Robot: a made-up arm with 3 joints. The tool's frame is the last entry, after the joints.
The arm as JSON. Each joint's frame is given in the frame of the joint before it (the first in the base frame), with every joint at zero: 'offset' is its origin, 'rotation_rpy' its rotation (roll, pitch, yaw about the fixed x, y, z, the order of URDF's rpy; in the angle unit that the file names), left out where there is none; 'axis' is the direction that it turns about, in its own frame. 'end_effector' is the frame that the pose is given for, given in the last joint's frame.
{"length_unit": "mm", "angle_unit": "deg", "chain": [
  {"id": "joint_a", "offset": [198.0, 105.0, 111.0], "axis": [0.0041, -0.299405, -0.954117]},
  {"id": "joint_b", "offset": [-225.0, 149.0, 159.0], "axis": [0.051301, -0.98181, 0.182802]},
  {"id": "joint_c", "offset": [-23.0, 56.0, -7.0], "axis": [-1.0, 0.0, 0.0]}
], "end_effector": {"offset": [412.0, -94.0, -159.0], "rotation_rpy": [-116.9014, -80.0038, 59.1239]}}
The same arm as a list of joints. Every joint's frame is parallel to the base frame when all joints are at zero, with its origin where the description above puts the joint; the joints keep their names.
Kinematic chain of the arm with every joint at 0, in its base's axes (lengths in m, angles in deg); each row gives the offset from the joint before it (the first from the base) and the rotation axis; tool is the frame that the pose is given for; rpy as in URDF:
joint_a: xyz 0.1980 0.1050 0.1110 axis 0.0041 -0.299405 -0.954117
joint_b: xyz -0.2250 0.1490 0.1590 axis 0.051301 -0.98181 0.182802
joint_c: xyz -0.0230 0.0560 -0.0070 axis -x
tool: xyz 0.4120 -0.0940 -0.1590 rpy -116.90 -80.00 59.12

